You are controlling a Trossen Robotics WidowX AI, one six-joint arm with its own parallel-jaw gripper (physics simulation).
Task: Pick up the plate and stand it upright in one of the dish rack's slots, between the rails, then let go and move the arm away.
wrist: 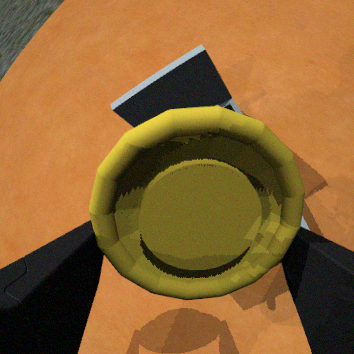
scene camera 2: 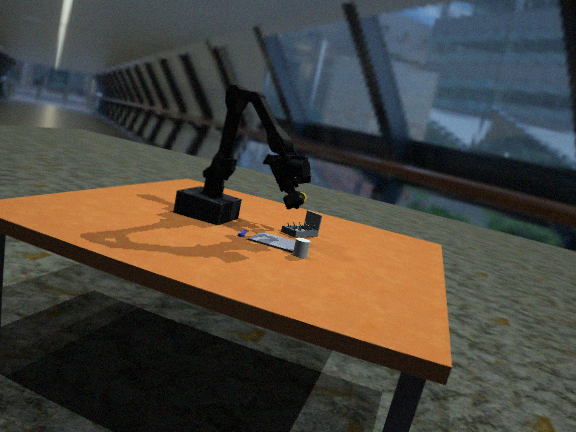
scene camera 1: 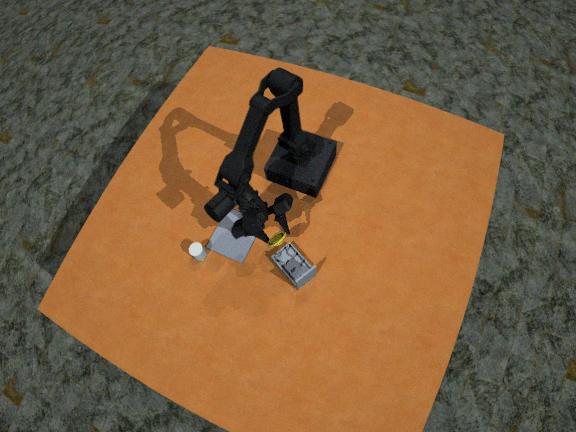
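Observation:
The yellow round plate is held between the two black fingertips, one at each side of its rim. My gripper is shut on it. In scene camera 1 the plate appears steeply tilted, and in scene camera 2 it is above the table, higher than the rack. The grey dish rack stands on the table, with small pegs inside and a tall end panel. In the wrist view the plate hides most of the rack, including its pegs and slots.
A flat grey-blue board lies beside the rack on the orange table. A white cylinder stands by the board. A small blue object lies near the board's other end.

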